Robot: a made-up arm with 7 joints. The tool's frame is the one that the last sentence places.
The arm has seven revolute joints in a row. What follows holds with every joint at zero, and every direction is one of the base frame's.
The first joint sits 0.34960 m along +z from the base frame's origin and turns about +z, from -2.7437 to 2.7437 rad.
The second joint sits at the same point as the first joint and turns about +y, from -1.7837 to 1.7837 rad.
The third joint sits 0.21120 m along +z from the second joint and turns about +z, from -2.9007 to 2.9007 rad.
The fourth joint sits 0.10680 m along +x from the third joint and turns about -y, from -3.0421 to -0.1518 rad.
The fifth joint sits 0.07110 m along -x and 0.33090 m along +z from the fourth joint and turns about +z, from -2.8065 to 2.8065 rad.
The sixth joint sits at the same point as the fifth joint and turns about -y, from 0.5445 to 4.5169 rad.
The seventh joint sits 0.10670 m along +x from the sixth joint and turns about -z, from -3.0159 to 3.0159 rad.
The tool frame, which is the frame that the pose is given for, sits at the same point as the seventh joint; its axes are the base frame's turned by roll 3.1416, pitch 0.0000 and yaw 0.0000 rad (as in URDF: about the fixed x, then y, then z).
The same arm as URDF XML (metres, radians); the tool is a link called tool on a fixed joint. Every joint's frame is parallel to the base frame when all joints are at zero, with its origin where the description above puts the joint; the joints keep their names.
<robot name="arm">
  <joint name="tool_fixed" type="fixed">
    <parent link="link7"/>
    <child link="tool"/>
    <origin xyz="0 0 0" rpy="-3.1416 0 0"/>
  </joint>
  <joint name="joint 7" type="revolute">
    <parent link="link6"/>
    <child link="link7"/>
    <origin xyz="0.1067 0 0"/>
    <axis xyz="0 0 -1"/>
    <limit lower="-3.0159" upper="3.0159"/>
  </joint>
  <joint name="joint 6" type="revolute">
    <parent link="link5"/>
    <child link="link6"/>
    <origin xyz="0 0 0"/>
    <axis xyz="0 -1 0"/>
    <limit lower="0.5445" upper="4.5169"/>
  </joint>
  <joint name="joint 5" type="revolute">
    <parent link="link4"/>
    <child link="link5"/>
    <origin xyz="-0.0711 0 0.3309"/>
    <axis xyz="0 0 1"/>
    <limit lower="-2.8065" upper="2.8065"/>
  </joint>
  <joint name="joint 4" type="revolute">
    <parent link="link3"/>
    <child link="link4"/>
    <origin xyz="0.1068 0 0"/>
    <axis xyz="0 -1 0"/>
    <limit lower="-3.0421" upper="-0.1518"/>
  </joint>
  <joint name="joint 3" type="revolute">
    <parent link="link2"/>
    <child link="link3"/>
    <origin xyz="0 0 0.2112"/>
    <axis xyz="0 0 1"/>
    <limit lower="-2.9007" upper="2.9007"/>
  </joint>
  <joint name="joint 2" type="revolute">
    <parent link="link1"/>
    <child link="link2"/>
    <origin xyz="0 0 0"/>
    <axis xyz="0 1 0"/>
    <limit lower="-1.7837" upper="1.7837"/>
  </joint>
  <joint name="joint 1" type="revolute">
    <parent link="base"/>
    <child link="link1"/>
    <origin xyz="0 0 0.3496"/>
    <axis xyz="0 0 1"/>
    <limit lower="-2.7437" upper="2.7437"/>
  </joint>
  <link name="base"/>
  <link name="link1"/>
  <link name="link2"/>
  <link name="link3"/>
  <link name="link4"/>
  <link name="link5"/>
  <link name="link6"/>
  <link name="link7"/>
  <link name="tool"/>
</robot>

